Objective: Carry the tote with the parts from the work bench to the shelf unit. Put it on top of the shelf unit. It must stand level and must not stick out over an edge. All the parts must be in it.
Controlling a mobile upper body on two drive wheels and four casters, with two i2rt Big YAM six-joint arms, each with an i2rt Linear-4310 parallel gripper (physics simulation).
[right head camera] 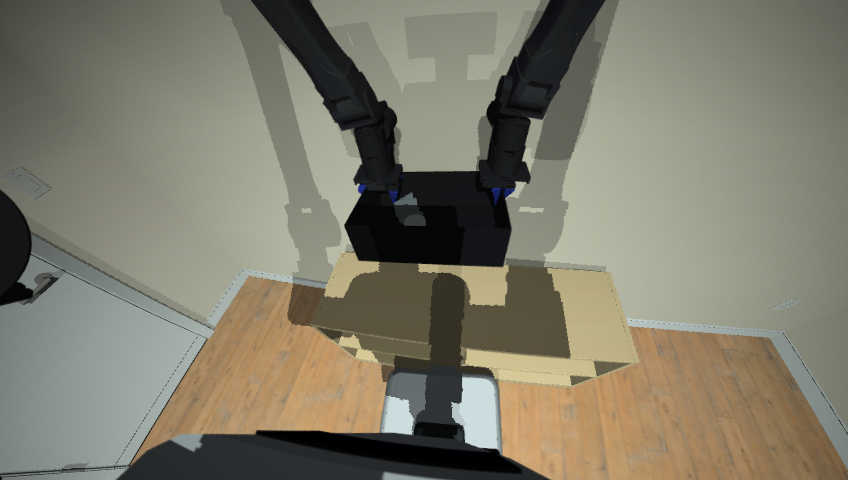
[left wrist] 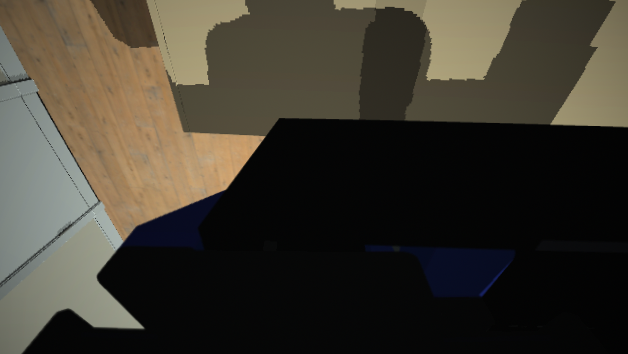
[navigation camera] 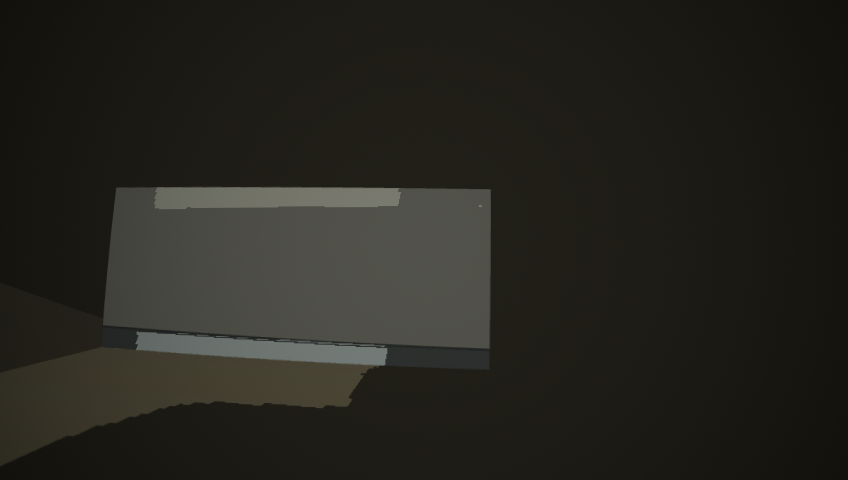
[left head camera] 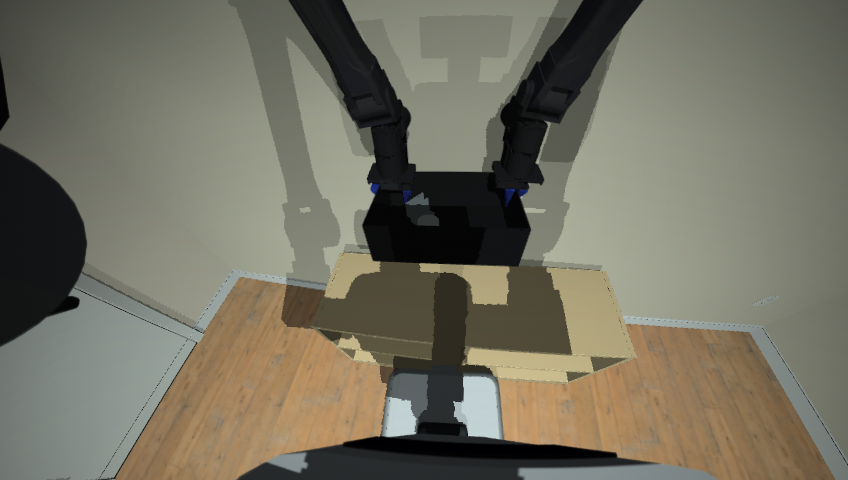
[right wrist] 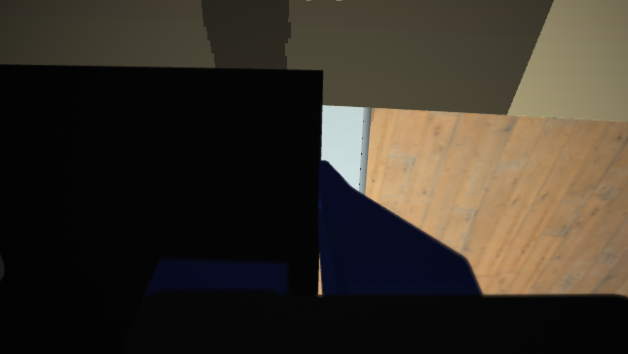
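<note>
The left gripper (left head camera: 396,203) can be seen as well in the right head camera view (right head camera: 385,204) and in the left wrist view (left wrist: 315,178). The right gripper (right head camera: 496,204) appears too in the left head camera view (left head camera: 506,204), and the right wrist view (right wrist: 313,176) takes it in as well. Then there is a black tote (left head camera: 475,227), visible also in the right head camera view (right head camera: 463,227), in the left wrist view (left wrist: 546,191) and in the right wrist view (right wrist: 116,167), whereas in the navigation camera view the tote is out of frame.
</note>
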